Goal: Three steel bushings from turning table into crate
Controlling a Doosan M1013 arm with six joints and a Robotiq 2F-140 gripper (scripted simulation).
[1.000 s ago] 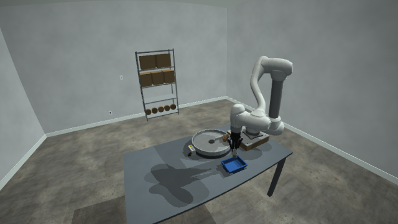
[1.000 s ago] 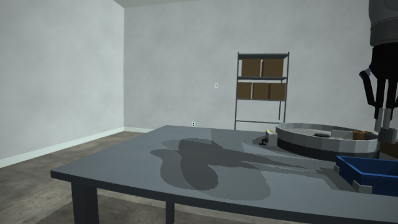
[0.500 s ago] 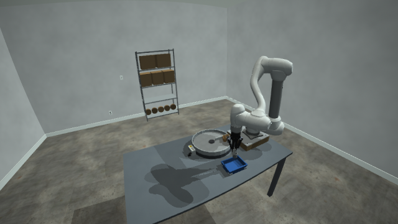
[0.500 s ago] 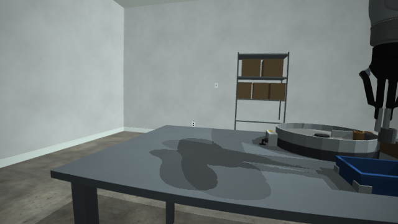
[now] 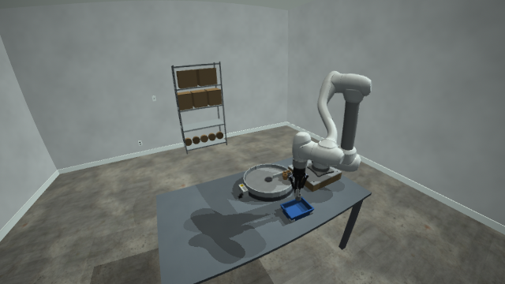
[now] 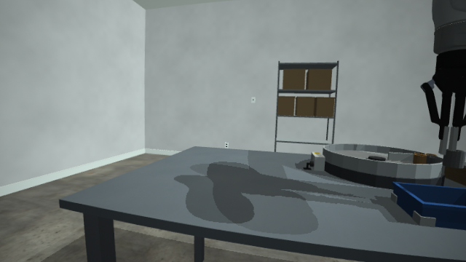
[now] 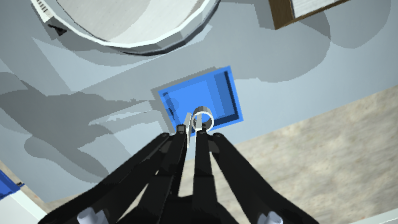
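Now: hand 16 cm above the blue crate and 1 cm past it. Also, from my hand: turning table: 37 cm to the right, 13 cm below, 4 cm ahead.
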